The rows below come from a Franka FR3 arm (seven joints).
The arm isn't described. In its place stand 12 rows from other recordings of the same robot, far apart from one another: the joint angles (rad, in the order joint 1, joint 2, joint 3, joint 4, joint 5, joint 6, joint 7), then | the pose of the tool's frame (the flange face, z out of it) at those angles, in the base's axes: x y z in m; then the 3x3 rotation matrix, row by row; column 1 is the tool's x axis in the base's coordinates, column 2 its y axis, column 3 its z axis.
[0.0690 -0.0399 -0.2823 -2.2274 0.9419 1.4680 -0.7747] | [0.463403 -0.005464 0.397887], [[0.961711 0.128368 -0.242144], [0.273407 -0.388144 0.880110], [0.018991 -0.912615 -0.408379]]
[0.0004 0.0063 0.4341 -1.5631 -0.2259 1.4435 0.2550] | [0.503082 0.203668 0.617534], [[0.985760 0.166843 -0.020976], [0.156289 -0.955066 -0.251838], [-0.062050 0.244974 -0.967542]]
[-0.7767 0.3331 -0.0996 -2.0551 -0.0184 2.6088 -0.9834] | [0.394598 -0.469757 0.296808], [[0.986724 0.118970 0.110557], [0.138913 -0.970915 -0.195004], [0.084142 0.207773 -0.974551]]
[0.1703 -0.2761 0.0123 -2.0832 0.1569 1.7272 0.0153] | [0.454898 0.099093 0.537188], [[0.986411 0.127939 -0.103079], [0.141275 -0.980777 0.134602], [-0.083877 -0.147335 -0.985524]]
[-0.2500 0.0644 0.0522 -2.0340 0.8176 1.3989 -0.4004] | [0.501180 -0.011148 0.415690], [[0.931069 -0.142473 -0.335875], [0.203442 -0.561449 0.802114], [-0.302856 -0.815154 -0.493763]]
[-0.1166 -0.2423 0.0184 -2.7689 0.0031 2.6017 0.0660] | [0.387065 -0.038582 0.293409], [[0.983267 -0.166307 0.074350], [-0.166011 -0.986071 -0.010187], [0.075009 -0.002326 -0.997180]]
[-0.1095 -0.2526 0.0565 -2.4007 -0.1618 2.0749 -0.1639] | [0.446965 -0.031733 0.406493], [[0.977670 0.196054 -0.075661], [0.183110 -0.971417 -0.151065], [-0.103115 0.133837 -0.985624]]
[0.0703 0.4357 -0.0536 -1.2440 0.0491 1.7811 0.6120] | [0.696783 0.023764 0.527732], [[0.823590 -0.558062 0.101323], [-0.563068 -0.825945 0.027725], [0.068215 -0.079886 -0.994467]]
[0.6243 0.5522 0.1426 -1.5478 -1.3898 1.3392 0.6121] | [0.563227 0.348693 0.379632], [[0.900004 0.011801 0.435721], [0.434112 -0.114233 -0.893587], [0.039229 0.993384 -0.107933]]
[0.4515 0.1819 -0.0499 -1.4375 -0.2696 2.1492 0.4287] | [0.606696 0.249306 0.646478], [[0.829259 0.048030 0.556796], [0.066874 -0.997670 -0.013538], [0.554849 0.048462 -0.830539]]
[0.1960 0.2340 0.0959 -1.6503 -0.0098 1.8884 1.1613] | [0.607363 0.176728 0.475284], [[0.645582 -0.763690 0.001258], [-0.763629 -0.645508 0.013827], [-0.009747 -0.009887 -0.999904]]
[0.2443 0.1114 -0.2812 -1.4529 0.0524 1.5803 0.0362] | [0.589176 -0.006355 0.619682], [[0.997268 -0.070803 0.021072], [-0.071241 -0.997242 0.020817], [0.019540 -0.022262 -0.999561]]
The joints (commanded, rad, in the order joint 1, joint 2, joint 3, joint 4, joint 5, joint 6, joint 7), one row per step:
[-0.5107 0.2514 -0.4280 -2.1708 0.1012 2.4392 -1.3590]
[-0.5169 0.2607 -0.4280 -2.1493 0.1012 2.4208 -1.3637]
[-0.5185 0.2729 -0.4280 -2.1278 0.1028 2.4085 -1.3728]
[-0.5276 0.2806 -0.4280 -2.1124 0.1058 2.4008 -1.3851]
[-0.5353 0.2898 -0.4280 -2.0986 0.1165 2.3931 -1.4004]
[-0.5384 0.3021 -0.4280 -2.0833 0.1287 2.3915 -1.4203]
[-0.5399 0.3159 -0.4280 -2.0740 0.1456 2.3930 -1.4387]
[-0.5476 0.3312 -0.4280 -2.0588 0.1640 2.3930 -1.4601]
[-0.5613 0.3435 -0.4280 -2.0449 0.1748 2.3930 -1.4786]
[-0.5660 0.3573 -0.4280 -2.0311 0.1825 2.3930 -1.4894]
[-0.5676 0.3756 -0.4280 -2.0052 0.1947 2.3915 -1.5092]
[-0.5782 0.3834 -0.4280 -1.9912 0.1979 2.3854 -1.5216]
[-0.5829 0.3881 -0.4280 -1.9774 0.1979 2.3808 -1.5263]
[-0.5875 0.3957 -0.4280 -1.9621 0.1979 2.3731 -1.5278]
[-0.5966 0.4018 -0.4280 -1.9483 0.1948 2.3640 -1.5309]
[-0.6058 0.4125 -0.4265 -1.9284 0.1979 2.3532 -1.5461]
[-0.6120 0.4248 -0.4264 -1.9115 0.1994 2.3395 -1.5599]
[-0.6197 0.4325 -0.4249 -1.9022 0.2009 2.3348 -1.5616]
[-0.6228 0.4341 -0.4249 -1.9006 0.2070 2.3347 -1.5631]
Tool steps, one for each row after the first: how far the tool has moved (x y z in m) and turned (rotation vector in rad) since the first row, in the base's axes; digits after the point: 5 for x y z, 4 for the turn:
[0.00075 -0.00544 0.00233 0.0030 0.0054 0.0001]
[0.00385 -0.00973 0.00372 0.0029 0.0094 0.0083]
[0.00246 -0.01557 0.00534 0.0021 0.0099 0.0107]
[0.00131 -0.02048 0.00550 0.0061 0.0080 0.0121]
[0.00292 -0.02461 0.00516 0.0058 0.0040 0.0220]
[0.00408 -0.02704 0.00176 0.0098 0.0000 0.0282]
[0.00346 -0.03272 -0.00020 0.0115 -0.0062 0.0310]
[-0.00043 -0.04019 -0.00111 0.0100 -0.0096 0.0301]
[-0.00005 -0.04456 -0.00293 0.0085 -0.0101 0.0328]
[0.00445 -0.05031 -0.00240 0.0022 -0.0151 0.0463]
[0.00175 -0.05625 -0.00146 0.0013 -0.0150 0.0479]
[0.00211 -0.06035 0.00128 -0.0034 -0.0163 0.0501]
[0.00260 -0.06438 0.00272 -0.0048 -0.0148 0.0493]
[0.00032 -0.06949 0.00424 -0.0055 -0.0110 0.0475]
[-0.00012 -0.07514 0.00541 -0.0048 -0.0098 0.0558]
[-0.00058 -0.07925 0.00421 0.0013 -0.0033 0.0650]
[-0.00232 -0.08271 0.00311 0.0033 -0.0014 0.0609]
[-0.00359 -0.08400 0.00285 0.0047 -0.0050 0.0556]

